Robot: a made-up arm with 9 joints. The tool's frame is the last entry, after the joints.
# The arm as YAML. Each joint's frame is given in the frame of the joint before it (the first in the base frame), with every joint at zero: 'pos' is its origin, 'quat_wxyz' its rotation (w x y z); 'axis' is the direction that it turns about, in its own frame. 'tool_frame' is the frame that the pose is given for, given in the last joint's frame.
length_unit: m
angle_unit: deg
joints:
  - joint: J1
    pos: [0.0, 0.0, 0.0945]
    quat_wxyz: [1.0, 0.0, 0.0, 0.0]
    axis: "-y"
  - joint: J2
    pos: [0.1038, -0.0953, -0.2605]
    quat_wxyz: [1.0, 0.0, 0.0, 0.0]
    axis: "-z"
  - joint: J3
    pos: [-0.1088, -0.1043, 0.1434]
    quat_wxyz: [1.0, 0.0, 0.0, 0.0]
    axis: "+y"
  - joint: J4
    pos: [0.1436, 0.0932, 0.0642]
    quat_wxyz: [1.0, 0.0, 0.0, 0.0]
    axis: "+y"
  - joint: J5
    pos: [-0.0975, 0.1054, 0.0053]
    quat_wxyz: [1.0, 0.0, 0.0, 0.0]
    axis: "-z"
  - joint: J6
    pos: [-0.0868, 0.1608, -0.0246]
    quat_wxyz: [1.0, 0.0, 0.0, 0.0]
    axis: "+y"
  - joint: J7
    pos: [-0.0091, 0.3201, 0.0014]
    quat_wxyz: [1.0, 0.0, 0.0, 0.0]
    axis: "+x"
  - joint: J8
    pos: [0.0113, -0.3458, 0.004]
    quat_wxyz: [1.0, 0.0, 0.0, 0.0]
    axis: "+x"
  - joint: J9
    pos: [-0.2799, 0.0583, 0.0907]
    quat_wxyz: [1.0, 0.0, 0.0, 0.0]
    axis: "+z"
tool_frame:
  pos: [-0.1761, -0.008, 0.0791]
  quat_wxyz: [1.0, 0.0, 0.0, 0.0]
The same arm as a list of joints. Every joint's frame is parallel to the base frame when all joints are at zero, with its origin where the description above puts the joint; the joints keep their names.
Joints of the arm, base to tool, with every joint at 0 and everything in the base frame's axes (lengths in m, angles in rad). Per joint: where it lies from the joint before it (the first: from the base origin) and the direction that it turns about. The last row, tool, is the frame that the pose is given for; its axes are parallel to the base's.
J1: origin 0 0 0.0945 axis 0 -1 0
J2: origin 0.1038 -0.0953 -0.2605 axis 0 0 -1
J3: origin -0.1088 -0.1043 0.1434 axis 0 1 0
J4: origin 0.1436 0.0932 0.0642 axis 0 1 0
J5: origin -0.0975 0.1054 0.0053 axis 0 0 -1
J6: origin -0.0868 0.1608 -0.0246 axis 0 1 0
J7: origin -0.0091 0.3201 0.0014 axis 1 0 0
J8: origin 0.0113 -0.3458 0.004 axis 1 0 0
J9: origin -0.2799 0.0583 0.0907 axis 0 0 1
tool: origin -0.1761 -0.008 0.0791

